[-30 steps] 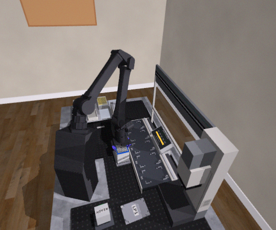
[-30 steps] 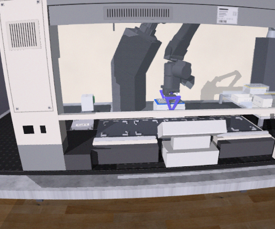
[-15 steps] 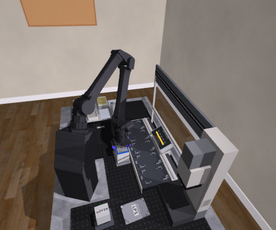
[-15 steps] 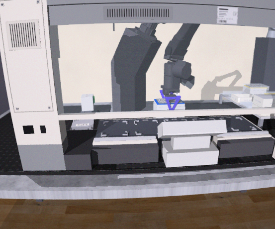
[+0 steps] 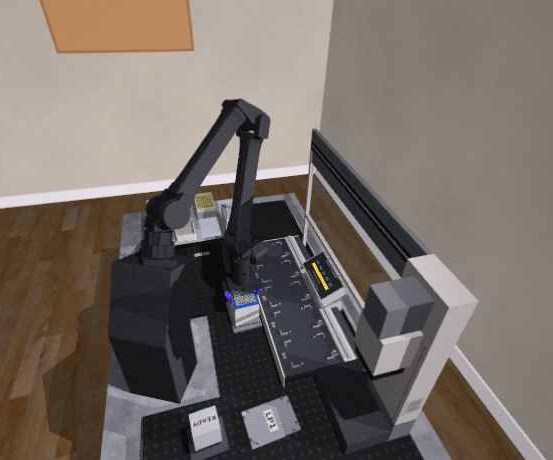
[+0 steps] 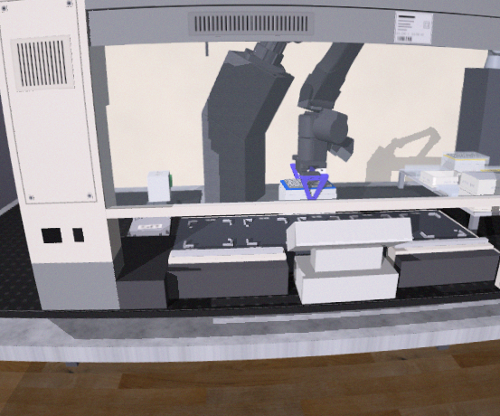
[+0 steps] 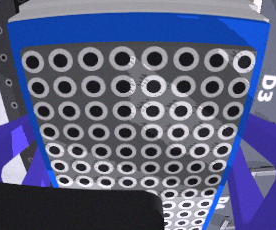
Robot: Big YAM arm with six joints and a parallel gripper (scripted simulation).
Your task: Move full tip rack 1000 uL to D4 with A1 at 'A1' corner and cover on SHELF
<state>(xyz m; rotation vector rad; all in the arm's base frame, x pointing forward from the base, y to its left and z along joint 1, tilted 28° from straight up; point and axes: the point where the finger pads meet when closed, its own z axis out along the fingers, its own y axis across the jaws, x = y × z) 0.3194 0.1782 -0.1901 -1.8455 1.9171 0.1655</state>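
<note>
Now: hand 1 cm short of the tip rack and 1 cm to the left of it. Also, from my hand: shelf label: 10 cm behind, 37 cm to the left, 8 cm below; then ready block: 19 cm behind, 36 cm to the right, 1 cm below; then regrip nest RG: 8 cm below.
</note>
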